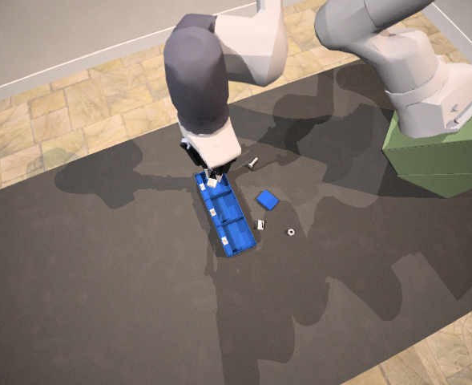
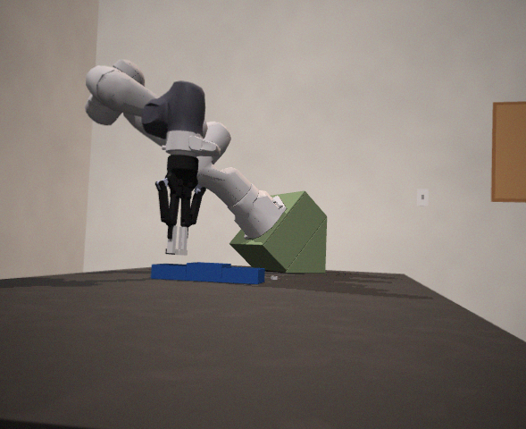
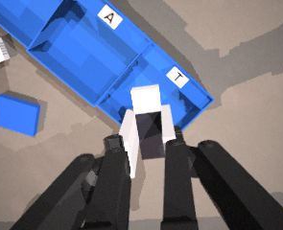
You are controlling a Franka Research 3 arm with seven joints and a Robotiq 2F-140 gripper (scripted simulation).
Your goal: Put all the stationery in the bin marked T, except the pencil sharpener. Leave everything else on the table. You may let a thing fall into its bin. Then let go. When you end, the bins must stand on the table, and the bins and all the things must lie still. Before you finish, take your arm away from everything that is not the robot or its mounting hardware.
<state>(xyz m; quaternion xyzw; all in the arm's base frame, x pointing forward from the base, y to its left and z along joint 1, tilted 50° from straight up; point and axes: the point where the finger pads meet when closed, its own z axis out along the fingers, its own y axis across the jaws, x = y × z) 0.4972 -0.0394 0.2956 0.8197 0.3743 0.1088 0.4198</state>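
The flat blue block is 130 mm to the left of my hand, 90 mm below it and 90 mm behind it. Also, from my hand: black-and-white block: 30 mm below; white bolt: 120 mm behind, 90 mm below, 10 mm to the left; blue bin: 80 mm to the left, 70 mm below, 30 mm ahead.
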